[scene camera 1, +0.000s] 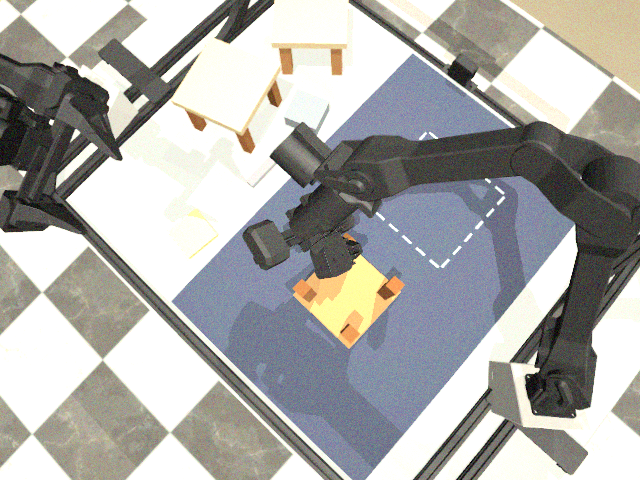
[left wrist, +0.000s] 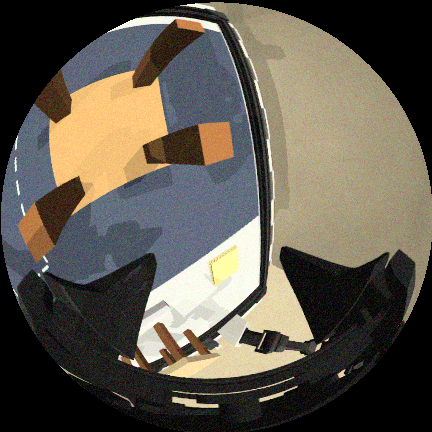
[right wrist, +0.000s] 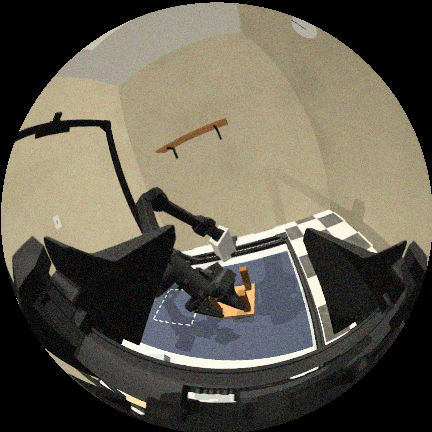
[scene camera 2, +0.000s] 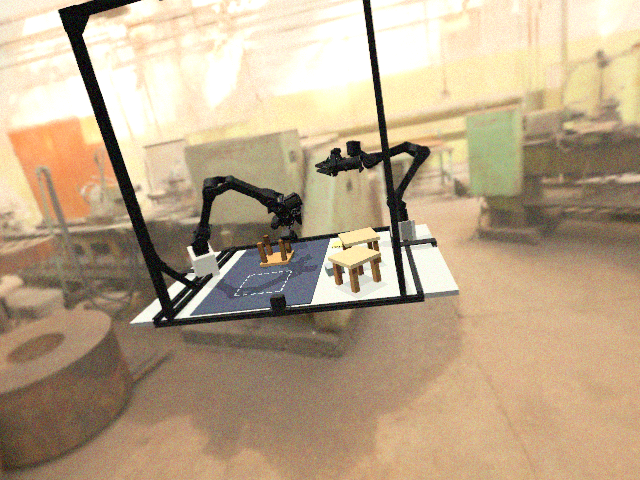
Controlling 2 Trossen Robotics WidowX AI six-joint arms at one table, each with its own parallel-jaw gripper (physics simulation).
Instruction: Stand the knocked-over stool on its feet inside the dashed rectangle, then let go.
Labels:
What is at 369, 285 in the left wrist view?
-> My left gripper.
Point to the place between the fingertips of my right gripper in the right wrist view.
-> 243, 233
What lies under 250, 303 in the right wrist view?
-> An orange stool.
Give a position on an orange stool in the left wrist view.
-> At 113, 130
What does my left gripper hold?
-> Nothing.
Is my left gripper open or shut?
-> Open.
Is my right gripper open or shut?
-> Open.

